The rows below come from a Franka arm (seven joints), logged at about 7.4 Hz.
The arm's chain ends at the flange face. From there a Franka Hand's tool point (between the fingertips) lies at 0.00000 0.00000 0.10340 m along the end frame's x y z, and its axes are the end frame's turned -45 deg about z.
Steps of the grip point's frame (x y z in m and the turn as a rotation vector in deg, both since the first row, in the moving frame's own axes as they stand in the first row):
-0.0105, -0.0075, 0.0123, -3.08, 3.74, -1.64
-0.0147, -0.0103, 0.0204, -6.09, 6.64, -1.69
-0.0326, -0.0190, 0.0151, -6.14, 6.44, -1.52
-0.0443, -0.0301, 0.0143, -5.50, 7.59, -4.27
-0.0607, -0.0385, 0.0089, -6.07, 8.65, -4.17
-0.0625, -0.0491, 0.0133, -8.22, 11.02, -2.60
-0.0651, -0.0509, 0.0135, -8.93, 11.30, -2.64
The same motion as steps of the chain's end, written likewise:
-0.0214, 0.0031, 0.0127, 0.47, 4.82, -1.64
-0.0338, 0.0040, 0.0217, 0.39, 9.00, -1.69
-0.0525, 0.0102, 0.0163, 0.21, 8.90, -1.52
-0.0691, 0.0133, 0.0157, 1.48, 9.26, -4.27
-0.0887, 0.0196, 0.0107, 1.82, 10.41, -4.17
-0.1031, 0.0136, 0.0163, 1.98, 13.60, -2.60
-0.1075, 0.0136, 0.0167, 1.68, 14.30, -2.64

